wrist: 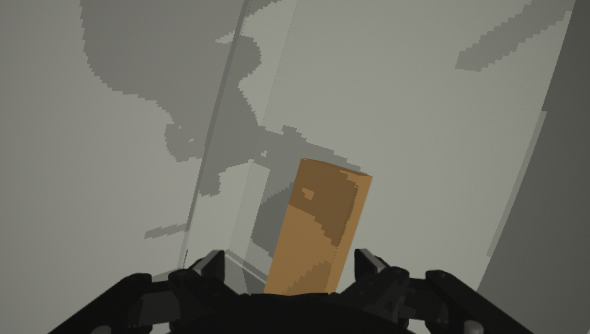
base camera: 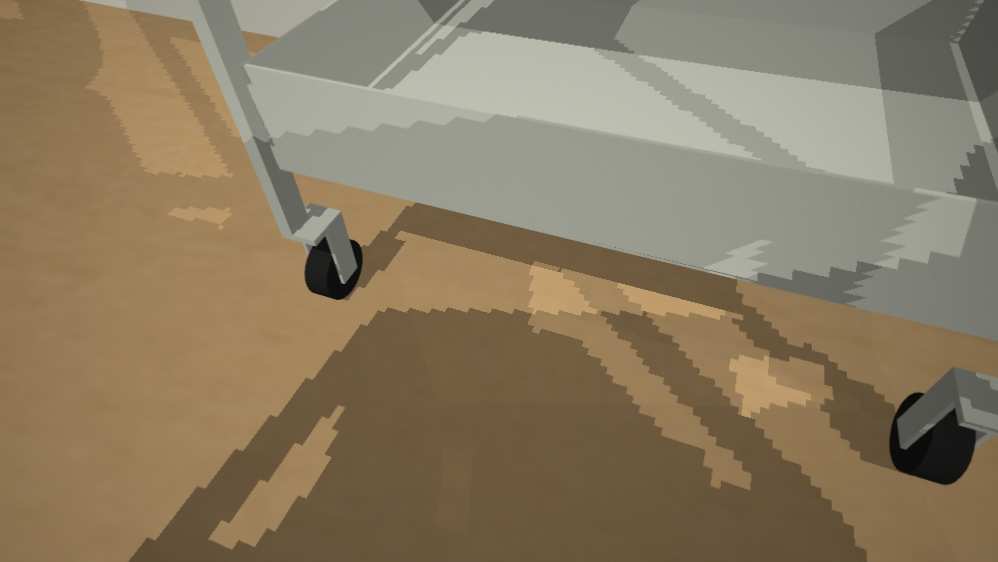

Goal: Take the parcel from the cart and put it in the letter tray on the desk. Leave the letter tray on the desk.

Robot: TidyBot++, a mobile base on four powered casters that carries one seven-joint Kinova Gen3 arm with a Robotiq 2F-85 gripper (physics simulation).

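Frame: origin at the arm's base, x ahead, y down, z left, level; metres.
Where they show: gripper, fingertip midpoint: (wrist: pixel 289 264).
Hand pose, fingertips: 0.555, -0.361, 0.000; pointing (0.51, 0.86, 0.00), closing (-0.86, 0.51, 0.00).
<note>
Things, the pixels of their top centre, and the offset from my fingertips, as dx, dy, dz. "spot": a spot on its surface instead. Level surfaces: height alone.
- parcel, middle of its top: (wrist: pixel 306 240) +0.009, +0.043, -0.005
- brown floor, its level: dy +0.757
- cart's rim, surface spot: (wrist: pixel 215 125) spot: +0.102, +0.027, -0.110
The parcel (wrist: pixel 320 230) is an orange-brown box lying in the tray of the light grey cart (base camera: pixel 488 160) (wrist: pixel 425 130), near the cart's side wall. In the wrist view it runs from the middle down between the fingertips, with its near end hidden behind the gripper body. My gripper (wrist: pixel 289 264) is open over the parcel, one finger on either side of it and a gap to each. How far above it the fingertips are is hard to tell. The parcel, the letter tray and the desk do not show in the base camera view.
In the base camera view, the cart's lower tray stands across the top, with a post (base camera: pixel 240 111) at the left and black caster wheels (base camera: pixel 333 268) (base camera: pixel 932 439) on the brown floor (base camera: pixel 90 349). In the wrist view, the cart's rim (wrist: pixel 215 125) runs left of the parcel.
</note>
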